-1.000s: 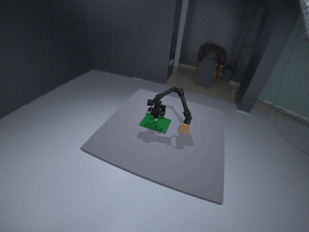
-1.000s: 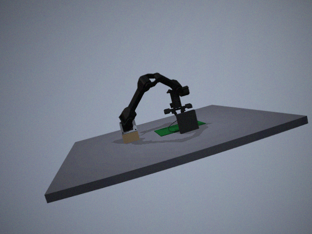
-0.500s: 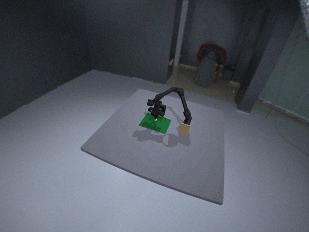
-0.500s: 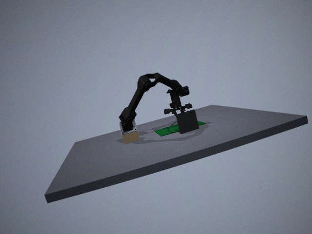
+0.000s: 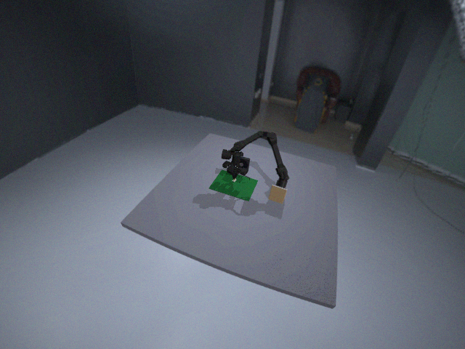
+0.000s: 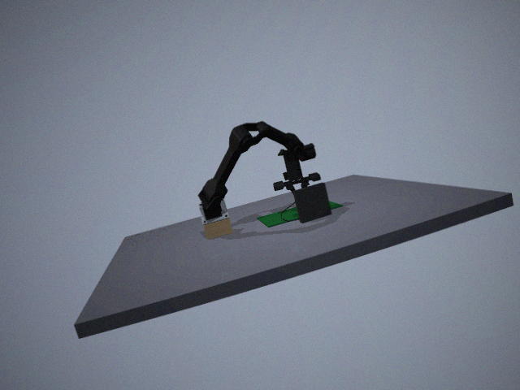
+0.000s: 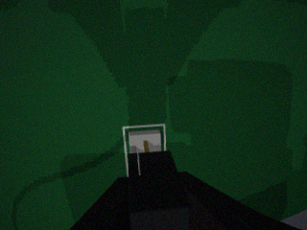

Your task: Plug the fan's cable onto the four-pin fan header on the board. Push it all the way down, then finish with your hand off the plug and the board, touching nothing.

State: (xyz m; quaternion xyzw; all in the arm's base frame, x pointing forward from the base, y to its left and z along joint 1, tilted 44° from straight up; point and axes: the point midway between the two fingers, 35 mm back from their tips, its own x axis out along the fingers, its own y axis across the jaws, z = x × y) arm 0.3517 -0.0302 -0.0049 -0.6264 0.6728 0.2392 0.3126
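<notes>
Now: gripper tip 20 mm past the green board, 30 mm to the right of it and 60 mm above it. The rest, counted from my gripper tip: dark square fan (160 mm to the right, 20 mm above); then fan plug (10 mm to the right, 10 mm above).
</notes>
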